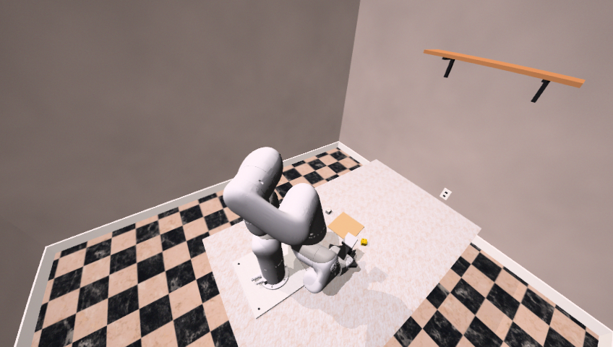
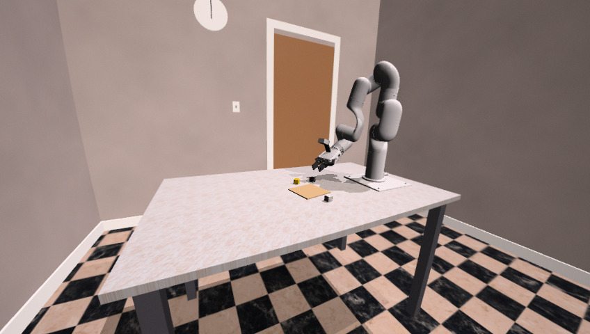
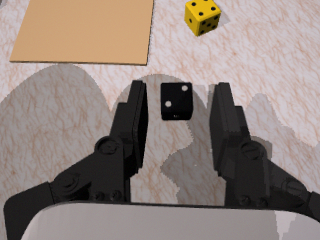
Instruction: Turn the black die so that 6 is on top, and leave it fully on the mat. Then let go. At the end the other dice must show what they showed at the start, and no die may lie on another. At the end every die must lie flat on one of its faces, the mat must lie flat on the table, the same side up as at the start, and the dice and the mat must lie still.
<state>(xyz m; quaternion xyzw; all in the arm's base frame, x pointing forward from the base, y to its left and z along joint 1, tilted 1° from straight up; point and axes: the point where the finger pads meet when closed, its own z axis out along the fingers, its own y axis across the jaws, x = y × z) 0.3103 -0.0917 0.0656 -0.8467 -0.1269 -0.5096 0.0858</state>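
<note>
Right now the black die is 40 mm ahead of my hand, 10 mm to the left of it and 60 mm below it. Round my hand: white die (90 mm ahead, 260 mm to the left, 60 mm below); tan mat (110 mm ahead, 140 mm to the left, 80 mm below); yellow die (130 mm ahead, 20 mm to the left, 60 mm below).
</note>
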